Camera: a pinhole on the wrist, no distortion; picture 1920 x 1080 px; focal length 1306.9 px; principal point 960.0 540.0 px. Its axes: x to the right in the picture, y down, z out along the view. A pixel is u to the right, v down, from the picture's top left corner.
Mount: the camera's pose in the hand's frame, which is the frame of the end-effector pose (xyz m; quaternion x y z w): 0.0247 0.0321 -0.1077 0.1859 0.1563 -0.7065 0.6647
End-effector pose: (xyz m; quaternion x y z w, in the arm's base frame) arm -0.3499 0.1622 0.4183 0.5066 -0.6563 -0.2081 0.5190
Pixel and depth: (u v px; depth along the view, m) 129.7 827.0 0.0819
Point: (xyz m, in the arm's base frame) -0.3557 0.1445 0.4720
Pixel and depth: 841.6 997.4 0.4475
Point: -0.5501 -0.1165 0.2549
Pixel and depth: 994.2 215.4 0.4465
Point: -0.5227 0.1179 0.1185
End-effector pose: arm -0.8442 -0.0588 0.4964 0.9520 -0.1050 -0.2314 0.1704
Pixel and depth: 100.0 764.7 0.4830
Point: -0.9943 -0.2893 0.0952
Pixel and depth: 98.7 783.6 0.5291
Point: -1.0087 -0.3129 0.0446
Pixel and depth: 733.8 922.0 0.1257
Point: -0.8015 -0.0690 0.4582
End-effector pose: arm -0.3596 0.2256 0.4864 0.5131 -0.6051 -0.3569 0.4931
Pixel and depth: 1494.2 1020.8 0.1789
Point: -0.3430 0.1230 0.3866
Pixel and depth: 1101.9 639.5 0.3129
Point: -0.4673 0.1535 0.3168
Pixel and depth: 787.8 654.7 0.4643
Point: -0.6424 0.1301 0.2847
